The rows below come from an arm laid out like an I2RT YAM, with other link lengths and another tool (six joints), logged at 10 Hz.
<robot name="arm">
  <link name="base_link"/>
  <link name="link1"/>
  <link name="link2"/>
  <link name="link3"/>
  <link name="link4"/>
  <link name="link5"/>
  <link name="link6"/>
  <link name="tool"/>
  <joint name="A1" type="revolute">
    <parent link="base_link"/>
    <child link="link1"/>
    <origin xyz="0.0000 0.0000 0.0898" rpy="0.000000 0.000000 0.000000"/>
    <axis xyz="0 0 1"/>
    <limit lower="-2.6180" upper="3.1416"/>
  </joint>
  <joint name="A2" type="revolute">
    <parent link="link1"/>
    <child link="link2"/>
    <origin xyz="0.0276 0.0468 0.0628" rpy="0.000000 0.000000 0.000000"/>
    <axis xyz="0 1 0"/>
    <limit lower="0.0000" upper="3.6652"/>
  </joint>
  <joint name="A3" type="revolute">
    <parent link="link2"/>
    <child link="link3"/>
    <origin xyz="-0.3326 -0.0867 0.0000" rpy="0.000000 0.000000 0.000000"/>
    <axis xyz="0 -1 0"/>
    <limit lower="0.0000" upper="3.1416"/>
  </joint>
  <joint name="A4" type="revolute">
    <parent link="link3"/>
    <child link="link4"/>
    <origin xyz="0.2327 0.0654 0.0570" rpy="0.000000 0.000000 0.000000"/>
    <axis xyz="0 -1 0"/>
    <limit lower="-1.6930" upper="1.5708"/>
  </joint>
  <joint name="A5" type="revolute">
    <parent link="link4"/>
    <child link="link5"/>
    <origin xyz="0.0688 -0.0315 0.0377" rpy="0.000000 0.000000 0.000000"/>
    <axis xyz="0 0 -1"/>
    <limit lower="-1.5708" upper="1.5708"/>
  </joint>
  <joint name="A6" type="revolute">
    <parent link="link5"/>
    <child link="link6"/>
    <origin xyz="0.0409 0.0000 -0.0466" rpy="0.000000 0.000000 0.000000"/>
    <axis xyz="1 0 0"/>
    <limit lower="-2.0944" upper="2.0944"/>
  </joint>
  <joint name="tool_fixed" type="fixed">
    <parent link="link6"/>
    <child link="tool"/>
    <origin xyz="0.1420 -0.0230 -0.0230" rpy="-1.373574 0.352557 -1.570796"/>
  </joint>
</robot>
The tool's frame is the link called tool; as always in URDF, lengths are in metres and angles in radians.
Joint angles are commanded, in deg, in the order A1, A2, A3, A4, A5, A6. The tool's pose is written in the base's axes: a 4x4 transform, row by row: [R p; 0 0 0 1], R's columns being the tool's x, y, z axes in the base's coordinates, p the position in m. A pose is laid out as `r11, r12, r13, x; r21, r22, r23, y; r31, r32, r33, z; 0, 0, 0, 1`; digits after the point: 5 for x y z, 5 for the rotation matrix.
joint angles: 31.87, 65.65, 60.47, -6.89, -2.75, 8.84
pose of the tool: 0.40972, -0.26468, 0.87297, 0.32019; -0.77356, 0.40638, 0.48627, 0.17977; -0.48346, -0.87453, -0.03825, 0.40421; 0, 0, 0, 1
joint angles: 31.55, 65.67, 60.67, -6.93, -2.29, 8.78
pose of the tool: 0.40115, -0.25620, 0.87945, 0.32208; -0.77940, 0.40896, 0.47465, 0.17676; -0.48127, -0.87585, -0.03562, 0.40562; 0, 0, 0, 1
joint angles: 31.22, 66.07, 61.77, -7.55, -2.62, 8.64
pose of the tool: 0.40237, -0.25468, 0.87934, 0.32417; -0.77936, 0.40865, 0.47498, 0.17671; -0.48031, -0.87644, -0.03406, 0.40983; 0, 0, 0, 1
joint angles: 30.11, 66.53, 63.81, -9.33, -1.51, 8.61
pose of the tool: 0.37192, -0.23957, 0.89682, 0.32995; -0.79687, 0.41313, 0.44083, 0.16768; -0.47611, -0.87860, -0.03726, 0.41663; 0, 0, 0, 1
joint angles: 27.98, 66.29, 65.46, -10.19, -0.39, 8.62
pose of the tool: 0.33484, -0.20038, 0.92072, 0.33612; -0.81420, 0.43033, 0.38975, 0.15134; -0.47431, -0.88015, -0.01905, 0.42817; 0, 0, 0, 1
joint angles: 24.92, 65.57, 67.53, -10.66, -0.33, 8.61
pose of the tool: 0.30761, -0.14424, 0.94052, 0.34056; -0.82324, 0.45530, 0.33908, 0.13150; -0.47713, -0.87858, 0.02131, 0.44758; 0, 0, 0, 1
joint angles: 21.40, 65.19, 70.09, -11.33, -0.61, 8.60
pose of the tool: 0.27813, -0.08610, 0.95668, 0.34501; -0.83215, 0.47587, 0.28475, 0.11012; -0.47977, -0.87529, 0.06070, 0.46810; 0, 0, 0, 1
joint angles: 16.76, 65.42, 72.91, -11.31, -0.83, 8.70
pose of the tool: 0.23371, -0.01160, 0.97224, 0.35275; -0.84382, 0.49436, 0.20874, 0.08263; -0.48305, -0.86918, 0.10575, 0.49008; 0, 0, 0, 1
